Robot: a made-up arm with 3 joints. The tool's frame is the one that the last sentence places.
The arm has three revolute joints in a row. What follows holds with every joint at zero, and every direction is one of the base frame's.
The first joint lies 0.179 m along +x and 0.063 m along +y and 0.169 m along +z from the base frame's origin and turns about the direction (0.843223, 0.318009, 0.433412).
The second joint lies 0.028 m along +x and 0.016 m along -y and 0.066 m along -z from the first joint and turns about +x.
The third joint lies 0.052 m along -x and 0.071 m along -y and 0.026 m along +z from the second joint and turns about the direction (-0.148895, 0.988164, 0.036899).
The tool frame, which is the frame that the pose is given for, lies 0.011 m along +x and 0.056 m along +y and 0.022 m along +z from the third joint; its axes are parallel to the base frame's.
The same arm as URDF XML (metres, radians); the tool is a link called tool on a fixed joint. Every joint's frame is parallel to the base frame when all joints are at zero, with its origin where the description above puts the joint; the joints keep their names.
<robot name="arm">
  <joint name="tool_fixed" type="fixed">
    <parent link="link3"/>
    <child link="tool"/>
    <origin xyz="0.011 0.056 0.022" rpy="0 0 0"/>
  </joint>
  <joint name="joint 3" type="continuous">
    <parent link="link2"/>
    <child link="link3"/>
    <origin xyz="-0.052 -0.071 0.026" rpy="0 0 0"/>
    <axis xyz="-0.148895 0.988164 0.036899"/>
  </joint>
  <joint name="joint 2" type="continuous">
    <parent link="link1"/>
    <child link="link2"/>
    <origin xyz="0.028 -0.016 -0.066" rpy="0 0 0"/>
    <axis xyz="1 0 0"/>
  </joint>
  <joint name="joint 1" type="continuous">
    <parent link="base_link"/>
    <child link="link1"/>
    <origin xyz="0.179 0.063 0.169" rpy="0 0 0"/>
    <axis xyz="0.843223 0.318009 0.433412"/>
  </joint>
  <link name="base_link"/>
  <link name="link1"/>
  <link name="link2"/>
  <link name="link3"/>
  <link name="tool"/>
</robot>

